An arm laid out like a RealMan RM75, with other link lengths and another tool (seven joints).
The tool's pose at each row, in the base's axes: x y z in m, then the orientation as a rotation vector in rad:
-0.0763, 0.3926, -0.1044, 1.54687, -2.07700, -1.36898
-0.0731, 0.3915, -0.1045, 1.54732, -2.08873, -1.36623
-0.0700, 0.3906, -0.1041, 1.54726, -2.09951, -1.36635
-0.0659, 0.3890, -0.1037, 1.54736, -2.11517, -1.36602
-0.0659, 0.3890, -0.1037, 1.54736, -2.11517, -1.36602
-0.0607, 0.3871, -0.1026, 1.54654, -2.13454, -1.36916
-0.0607, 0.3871, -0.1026, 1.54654, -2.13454, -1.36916
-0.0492, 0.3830, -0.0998, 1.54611, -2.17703, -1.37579
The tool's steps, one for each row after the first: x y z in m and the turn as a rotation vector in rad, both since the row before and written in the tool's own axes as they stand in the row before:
-0.0004, -0.0021, -0.0026, 0.00861, -0.00452, 0.00100
-0.0007, -0.0017, -0.0027, 0.00709, -0.00591, 0.00050
-0.0006, -0.0024, -0.0037, 0.01048, -0.00827, 0.00069
0.0000, 0.0000, 0.0000, 0.00000, 0.00000, 0.00000
-0.0011, -0.0027, -0.0049, 0.01175, -0.01257, 0.00051
0.0000, 0.0000, 0.0000, 0.00000, 0.00000, 0.00000
-0.0028, -0.0057, -0.0108, 0.02623, -0.02753, -0.00009

